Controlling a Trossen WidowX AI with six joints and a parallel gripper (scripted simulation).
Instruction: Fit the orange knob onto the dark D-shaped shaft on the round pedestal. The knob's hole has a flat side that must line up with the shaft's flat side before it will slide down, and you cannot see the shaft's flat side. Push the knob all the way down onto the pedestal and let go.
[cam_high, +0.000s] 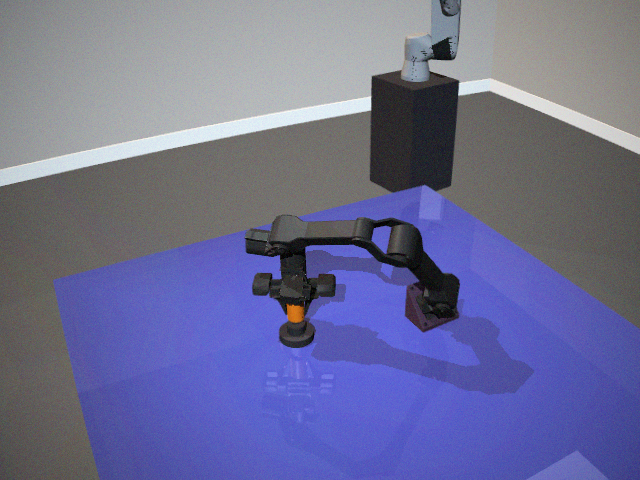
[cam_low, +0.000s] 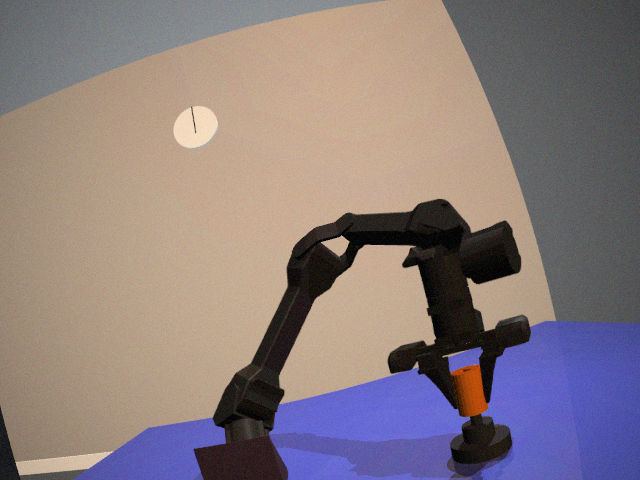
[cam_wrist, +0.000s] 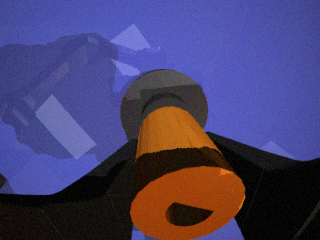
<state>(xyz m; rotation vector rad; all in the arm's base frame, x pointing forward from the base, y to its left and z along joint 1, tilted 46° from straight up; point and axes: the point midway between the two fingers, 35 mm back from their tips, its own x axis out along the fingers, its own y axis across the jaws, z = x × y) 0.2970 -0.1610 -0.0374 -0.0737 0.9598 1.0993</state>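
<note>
Now: the orange knob 2 cm above my gripper tip. The rest, counted from my gripper tip: dark round pedestal: 4 cm below.
</note>
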